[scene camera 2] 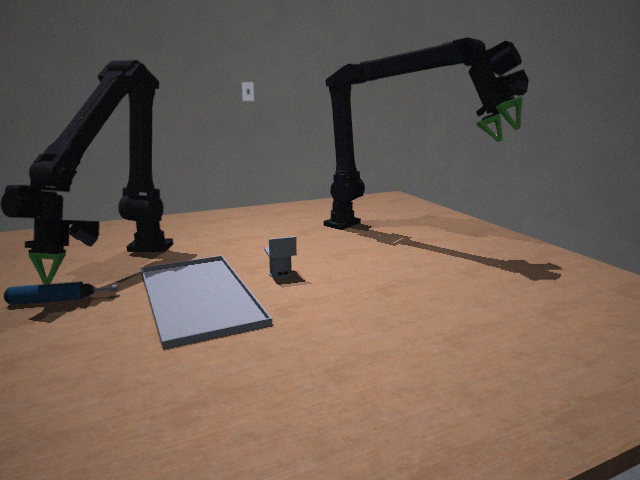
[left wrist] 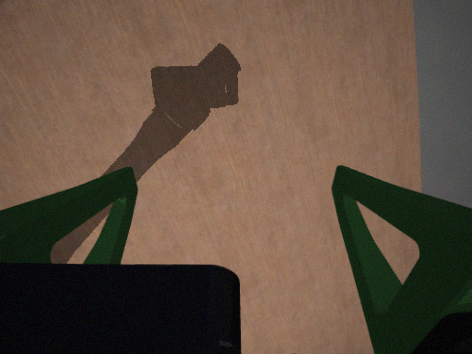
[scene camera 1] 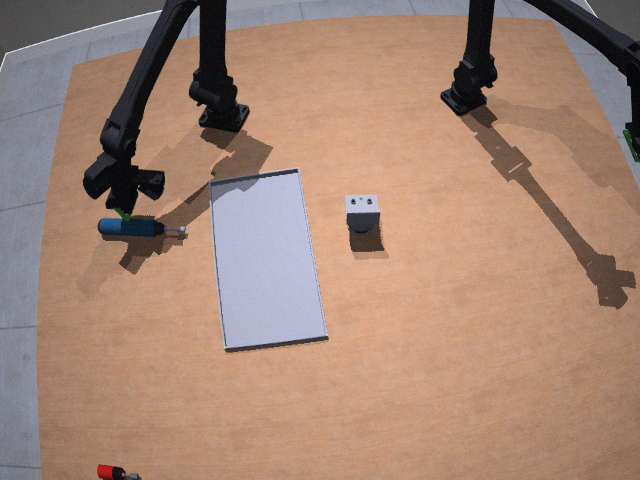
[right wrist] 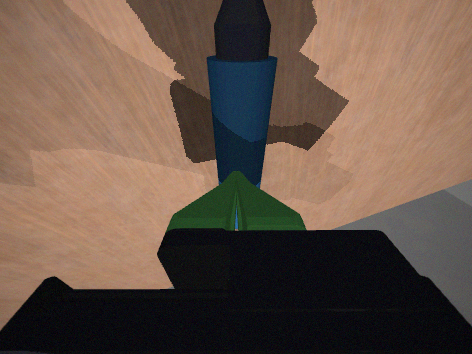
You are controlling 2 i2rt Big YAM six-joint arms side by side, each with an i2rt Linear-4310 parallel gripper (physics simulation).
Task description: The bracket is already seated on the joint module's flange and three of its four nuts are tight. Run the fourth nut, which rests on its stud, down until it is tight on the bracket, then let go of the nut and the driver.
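Places are measured from the left arm's base along level axes (x ahead, y left, z up), in metres.
Pixels of known places: left gripper, fingertip midpoint: (scene camera 2: 508,135) (left wrist: 234,177); right gripper, fingertip midpoint: (scene camera 2: 46,283) (scene camera 1: 126,220) (right wrist: 236,177); left arm's base, origin of the base link: (scene camera 2: 342,224) (scene camera 1: 463,99); right arm's base, origin of the base link: (scene camera 2: 150,247) (scene camera 1: 224,117).
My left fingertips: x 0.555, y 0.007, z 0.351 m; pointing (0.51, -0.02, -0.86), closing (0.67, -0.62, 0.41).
Note:
Ahead of a thing's pixels: the offset from my left fingertips to its top centre.
The blue driver @[dx -0.651, dy -0.933, dz -0.308 m] (scene camera 1: 139,227) (scene camera 2: 62,292) (right wrist: 241,100) lies on its side on the table at the left in both scene views, its shaft pointing right. My right gripper (scene camera 1: 127,218) (scene camera 2: 47,282) (right wrist: 236,177) is shut, fingertips together at the top of the driver's handle, with nothing between them. My left gripper (scene camera 2: 508,133) (left wrist: 234,177) is open and empty, high at the right. The grey bracket (scene camera 1: 362,204) (scene camera 2: 282,246) sits on the upright joint module @[dx -0.384, dy -0.485, dz -0.276 m] (scene camera 1: 360,231) (scene camera 2: 280,264). Two dark nuts show on the bracket in scene camera 1; which nut is loose I cannot tell.
A shallow grey tray @[dx -0.433, dy -0.710, dz -0.335 m] (scene camera 1: 276,344) (scene camera 2: 217,333) lies between the driver and the joint module. A red tool @[dx -0.142, dy -1.273, dz -0.316 m] (scene camera 1: 108,471) lies at the bottom left of scene camera 1. The left gripper's shadow falls on the table near its right edge.

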